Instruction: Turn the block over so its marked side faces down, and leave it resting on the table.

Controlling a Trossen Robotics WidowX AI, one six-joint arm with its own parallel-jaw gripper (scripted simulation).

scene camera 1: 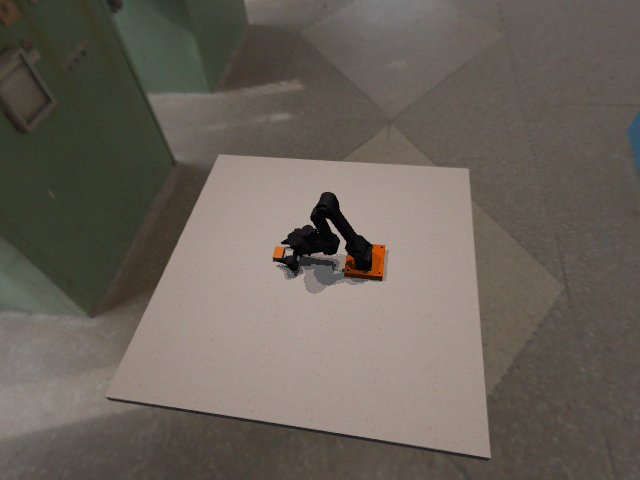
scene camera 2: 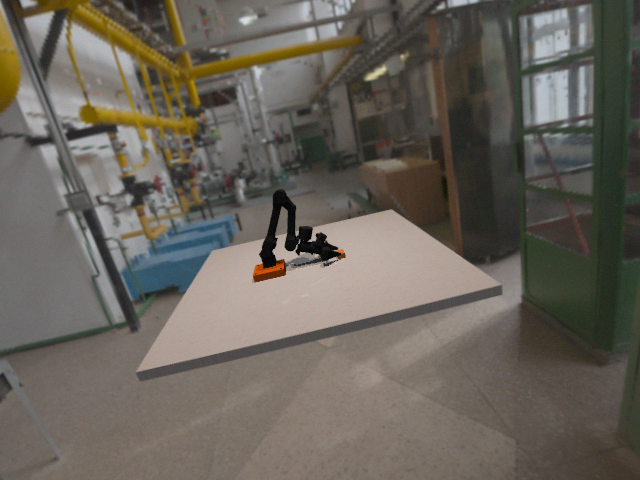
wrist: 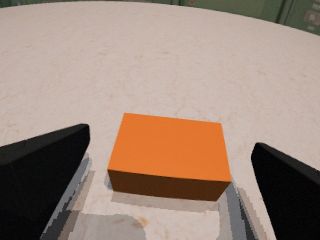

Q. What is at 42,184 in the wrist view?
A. My gripper.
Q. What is my gripper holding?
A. Nothing.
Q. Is my gripper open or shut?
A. Open.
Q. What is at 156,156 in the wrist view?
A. An orange block.
